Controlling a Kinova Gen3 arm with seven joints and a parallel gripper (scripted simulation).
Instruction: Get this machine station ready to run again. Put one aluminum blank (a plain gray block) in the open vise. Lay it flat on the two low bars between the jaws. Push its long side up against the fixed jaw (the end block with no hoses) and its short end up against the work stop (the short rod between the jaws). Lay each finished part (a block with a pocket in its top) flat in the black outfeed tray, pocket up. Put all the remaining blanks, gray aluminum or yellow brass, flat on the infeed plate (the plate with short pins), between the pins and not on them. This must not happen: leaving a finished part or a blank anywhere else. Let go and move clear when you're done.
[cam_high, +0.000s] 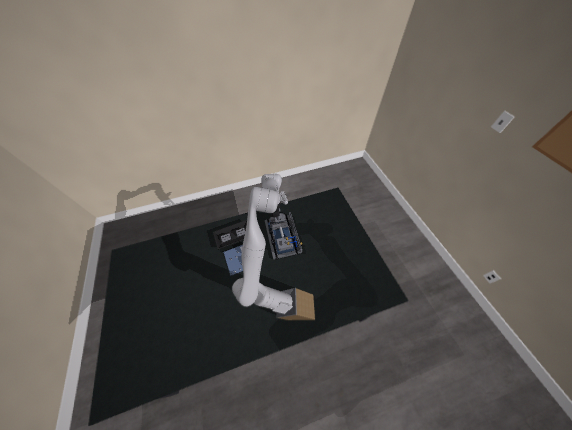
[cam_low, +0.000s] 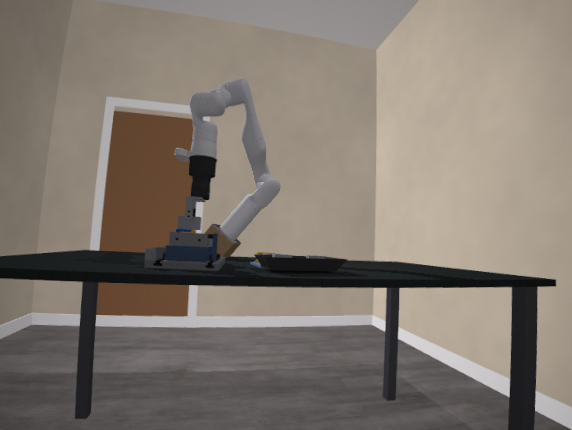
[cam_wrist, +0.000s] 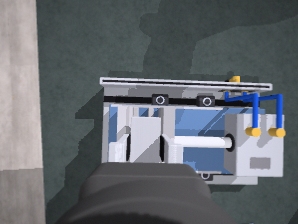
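Now: hand 11 cm above the vise, 7 cm past it and 1 cm to the right of it. Round my hand: bluish plate 31 cm to the left, 15 cm below, 12 cm behind; yellow brass blank 26 cm to the left, 17 cm behind, 12 cm below.
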